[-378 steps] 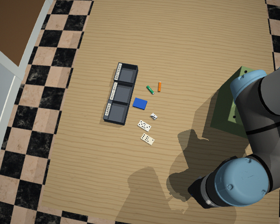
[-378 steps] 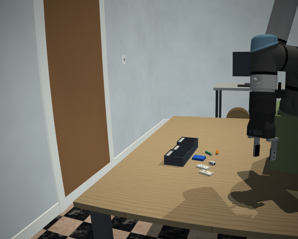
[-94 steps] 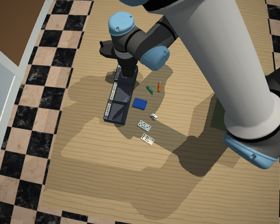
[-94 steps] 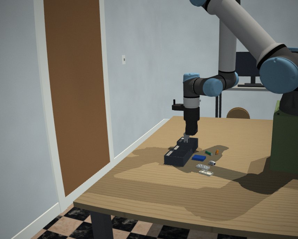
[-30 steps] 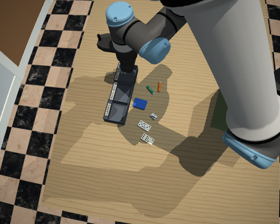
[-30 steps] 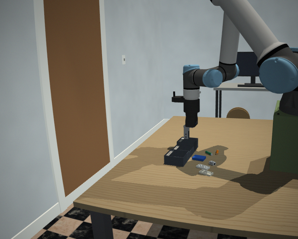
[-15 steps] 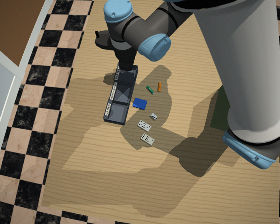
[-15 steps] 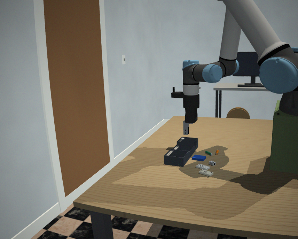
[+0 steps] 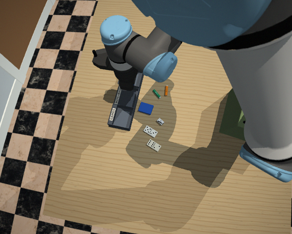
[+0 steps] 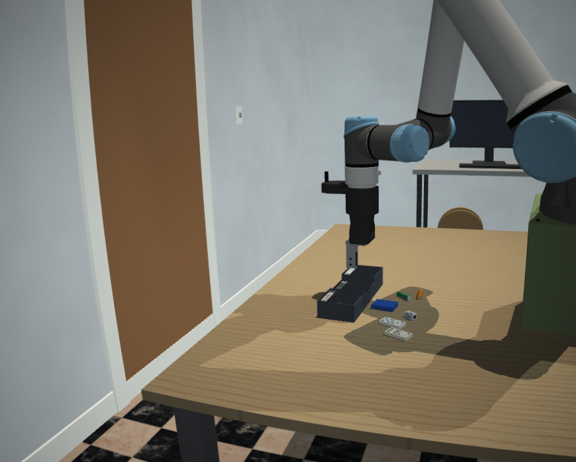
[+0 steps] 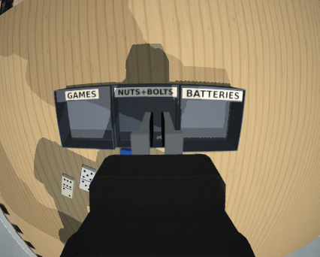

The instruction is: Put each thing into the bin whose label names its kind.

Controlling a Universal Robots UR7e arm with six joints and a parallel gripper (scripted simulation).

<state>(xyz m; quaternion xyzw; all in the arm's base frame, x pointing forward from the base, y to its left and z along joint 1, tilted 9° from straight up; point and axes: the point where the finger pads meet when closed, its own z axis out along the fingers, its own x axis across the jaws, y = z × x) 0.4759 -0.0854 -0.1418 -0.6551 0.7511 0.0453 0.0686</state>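
Now: the dark three-part bin 20 mm to the left of my hand and 70 mm below it. From my hand the other things lie so: orange battery 160 mm behind, 30 mm to the right, 90 mm below; blue flat block 80 mm behind, 50 mm to the left, 90 mm below; green battery 120 mm behind, 10 mm to the right, 90 mm below.
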